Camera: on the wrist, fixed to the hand. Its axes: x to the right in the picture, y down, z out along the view.
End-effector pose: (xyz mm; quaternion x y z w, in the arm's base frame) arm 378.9 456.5 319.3 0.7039 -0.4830 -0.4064 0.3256
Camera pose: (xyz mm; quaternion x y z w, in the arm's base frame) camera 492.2 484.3 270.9 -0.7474 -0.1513 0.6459 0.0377
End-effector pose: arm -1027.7 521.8 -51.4 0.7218 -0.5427 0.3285 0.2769
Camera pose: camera -946.0 601.9 2.1 0.8944 0.0514 -0.1036 0.4321
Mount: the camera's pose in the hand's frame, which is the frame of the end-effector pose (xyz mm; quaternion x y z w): 9.2 -97.2 -80.1 -0.1036 -0.1198 -0.6931 0.7032
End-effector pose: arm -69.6 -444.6 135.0 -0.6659 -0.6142 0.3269 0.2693
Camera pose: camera -70.3 -422.2 259.3 -0.0313 -0.9596 0.0594 0.2734
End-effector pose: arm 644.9 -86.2 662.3 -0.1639 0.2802 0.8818 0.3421
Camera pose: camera 713.7 -70.9 557.5 -0.2393 -0.0489 0.4316 0.8684
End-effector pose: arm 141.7 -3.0 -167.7 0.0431 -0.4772 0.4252 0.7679
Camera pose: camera 266.6 -21.3 -170.9 0.3324 -0.4417 -0.2878 0.7820
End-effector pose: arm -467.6 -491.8 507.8 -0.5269 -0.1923 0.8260 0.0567
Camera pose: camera -410.8 -379.0 507.0 -0.1441 -0.5928 0.5847 0.5347
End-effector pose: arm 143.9 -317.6 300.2 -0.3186 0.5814 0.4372 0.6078
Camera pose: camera 196.7 -428.2 269.7 -0.6376 0.0699 -0.0154 0.7671
